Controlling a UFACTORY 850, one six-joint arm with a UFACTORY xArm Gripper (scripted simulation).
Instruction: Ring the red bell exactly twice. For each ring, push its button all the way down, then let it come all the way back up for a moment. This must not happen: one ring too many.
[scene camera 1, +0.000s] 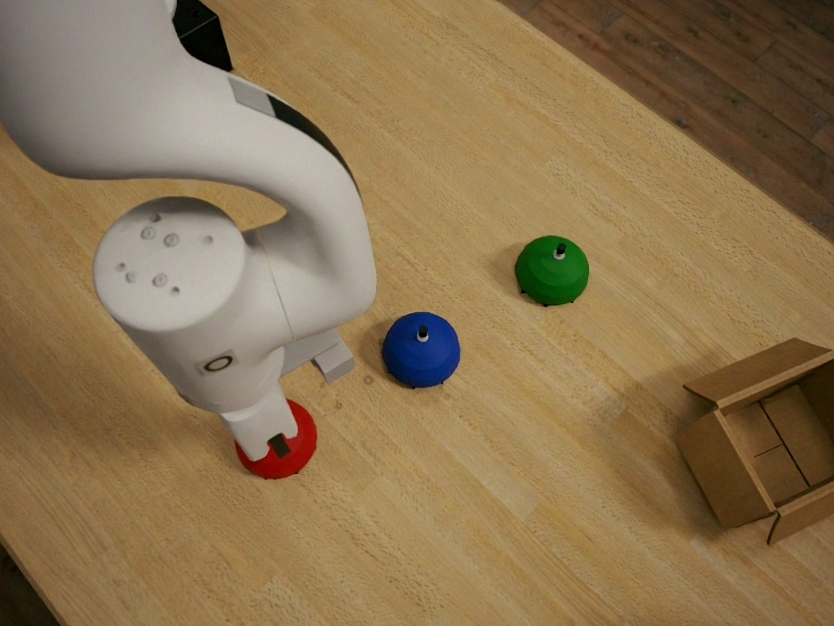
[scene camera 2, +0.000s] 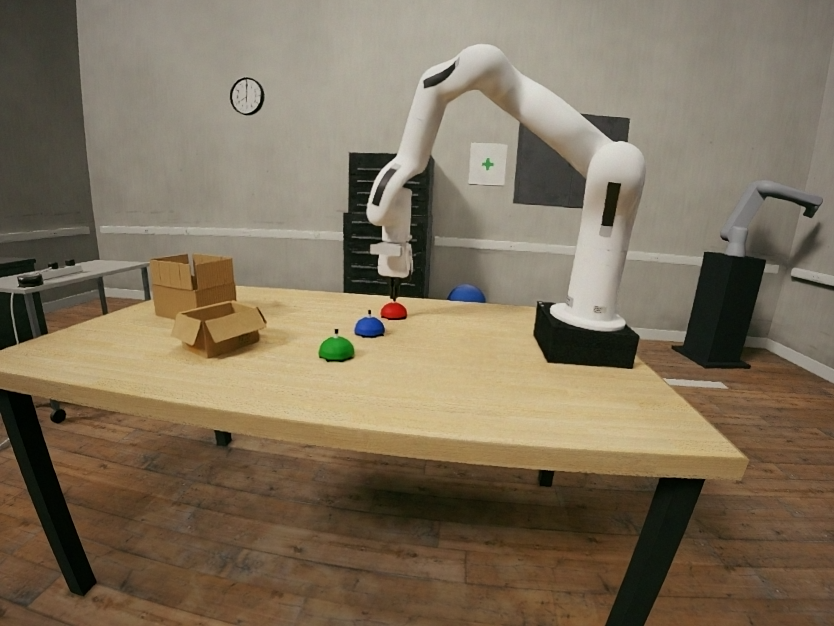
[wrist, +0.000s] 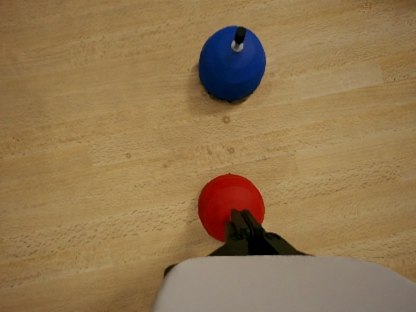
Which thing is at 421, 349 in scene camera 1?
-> A blue bell.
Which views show the green bell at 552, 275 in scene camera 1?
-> Scene camera 1 and scene camera 2 only.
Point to a green bell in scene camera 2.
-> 337, 348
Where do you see my gripper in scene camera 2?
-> At 394, 298
